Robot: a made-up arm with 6 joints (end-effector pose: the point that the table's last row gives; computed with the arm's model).
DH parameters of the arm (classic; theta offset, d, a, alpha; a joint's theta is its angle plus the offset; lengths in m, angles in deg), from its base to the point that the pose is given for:
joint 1: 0 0.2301 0 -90
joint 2: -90 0 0.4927 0
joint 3: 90 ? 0 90
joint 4: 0 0.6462 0 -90
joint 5: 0 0 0 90
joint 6: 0 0.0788 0 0
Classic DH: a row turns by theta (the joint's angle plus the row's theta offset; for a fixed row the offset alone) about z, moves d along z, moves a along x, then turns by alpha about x.
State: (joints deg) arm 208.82 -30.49 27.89 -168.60 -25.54 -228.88
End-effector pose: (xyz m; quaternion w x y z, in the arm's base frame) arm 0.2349 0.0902 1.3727 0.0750 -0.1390 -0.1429 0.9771
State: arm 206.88 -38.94 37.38 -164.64 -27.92 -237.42
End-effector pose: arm 0.2787 0.0995 1.3299 0.1295 -0.1447 -0.1768 0.9649
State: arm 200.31 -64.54 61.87 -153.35 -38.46 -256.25
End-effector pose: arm 0.4243 0.1043 1.1511 0.2437 -0.1386 -0.2771 0.9190
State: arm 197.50 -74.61 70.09 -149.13 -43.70 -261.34
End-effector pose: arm 0.4781 0.0926 1.0655 0.2740 -0.1277 -0.3162 0.8993
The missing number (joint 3, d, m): 0.0275
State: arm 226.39 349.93 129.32 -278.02 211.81 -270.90
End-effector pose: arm -0.3010 -0.2962 0.4372 0.5047 -0.3483 -0.3728 -0.6964
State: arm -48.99 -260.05 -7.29 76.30 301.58 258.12
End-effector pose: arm 0.7411 -0.9097 0.1289 0.3383 0.4325 0.4737 -0.6886
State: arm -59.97 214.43 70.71 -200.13 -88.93 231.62
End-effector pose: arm -0.4423 0.7659 0.0643 0.9728 0.1970 -0.0753 -0.0957
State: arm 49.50 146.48 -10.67 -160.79 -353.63 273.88
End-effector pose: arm 0.4898 0.6114 -0.6944 0.0809 0.4829 0.7659 0.4167
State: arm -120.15 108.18 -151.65 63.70 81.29 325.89
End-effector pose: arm 0.0639 -0.0838 0.5777 0.4175 -0.1540 0.5203 -0.7289
